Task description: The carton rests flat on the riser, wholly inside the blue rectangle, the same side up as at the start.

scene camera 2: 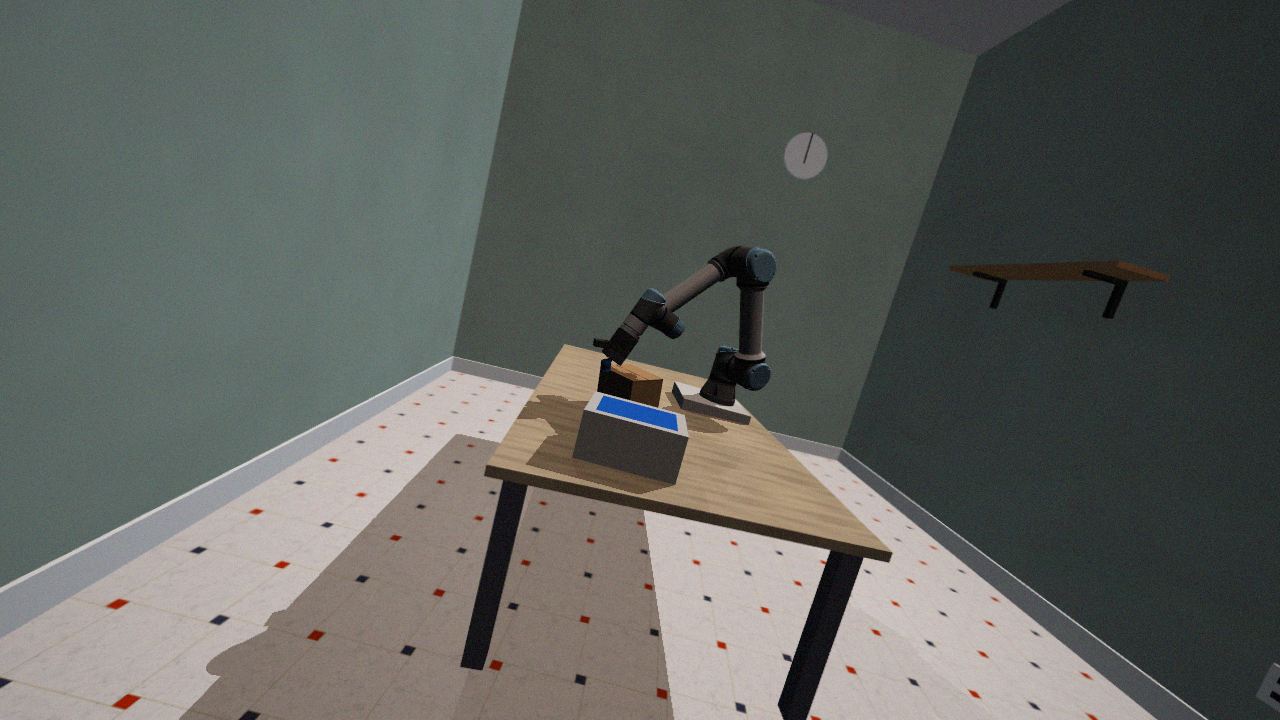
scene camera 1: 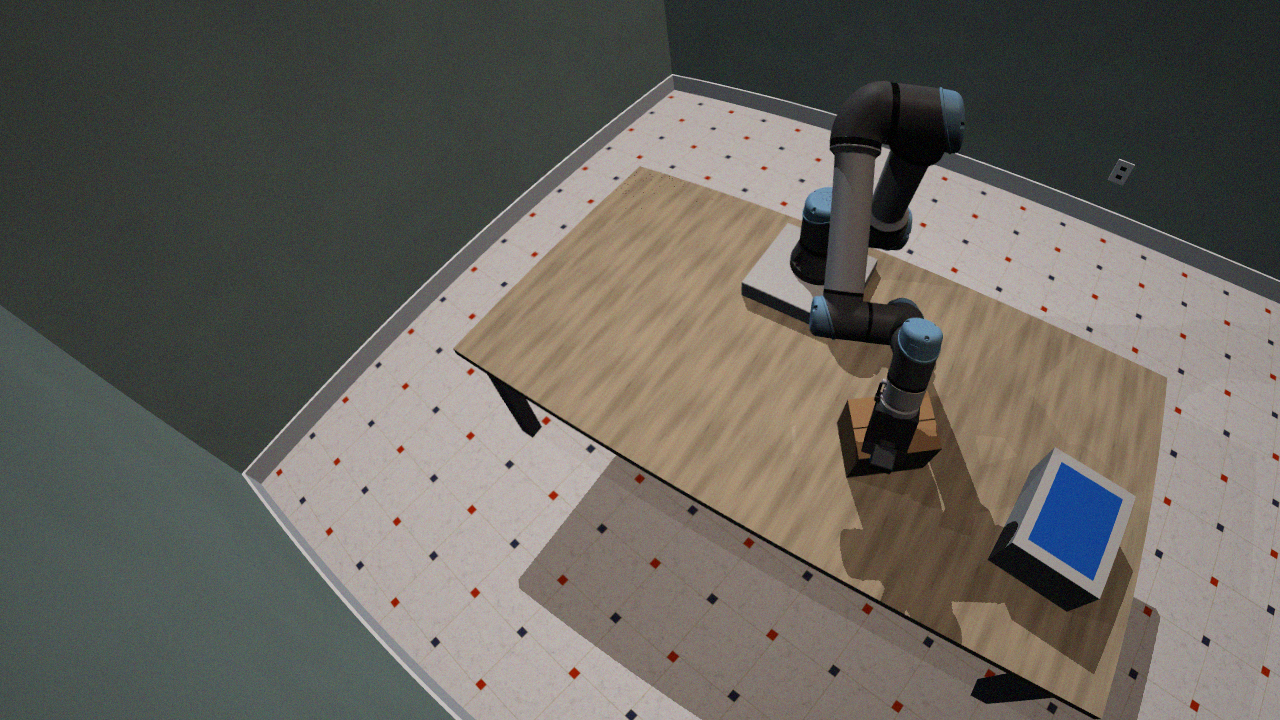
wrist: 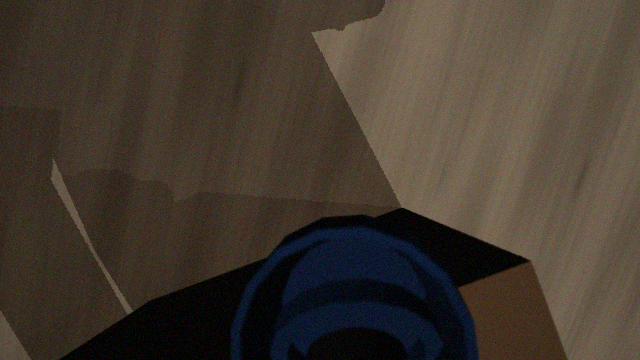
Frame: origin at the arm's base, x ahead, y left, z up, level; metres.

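Where they show: end effector, tool point: [scene camera 2: 602,370] [wrist: 346,243]; arm's base, origin of the base link: [scene camera 2: 716,399] [scene camera 1: 817,265].
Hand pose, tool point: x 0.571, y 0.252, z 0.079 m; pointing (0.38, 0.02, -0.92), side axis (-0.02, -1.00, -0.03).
Things, the pixels of their top centre, and the offset from my tool point. Level surfaces: height alone.
- brown carton, middle of its top: [scene camera 1: 895,418] [scene camera 2: 634,369] dz +0.025, dx -0.103, dy +0.013 m
- wooden table, its level: dz -0.121 m
- grey riser, middle of its top: [scene camera 1: 1077,518] [scene camera 2: 638,412] dz -0.001, dx -0.011, dy +0.433 m
- blue rectangle, middle of its top: [scene camera 1: 1077,518] [scene camera 2: 638,412] dz -0.001, dx -0.011, dy +0.433 m
The brown carton [scene camera 1: 927,432] [scene camera 2: 646,386] [wrist: 506,308] sits on the wooden table [scene camera 1: 670,357] [scene camera 2: 760,492], left of the riser in the first scene view. My suction cup [scene camera 1: 882,457] [scene camera 2: 606,363] [wrist: 353,291] is pressed down on the carton's top, which lies mostly in shadow in the wrist view. I cannot tell whether the carton is off the table. The grey riser [scene camera 1: 1022,537] [scene camera 2: 626,447] stands near the table's corner, and the blue rectangle [scene camera 1: 1073,520] [scene camera 2: 637,412] on its top is bare.
The arm's grey base plate [scene camera 1: 767,279] [scene camera 2: 716,407] lies at the table's back edge. The table edge runs close to the riser. A wall shelf [scene camera 2: 1056,270] and a clock [scene camera 2: 805,155] are on the walls, far from the table.
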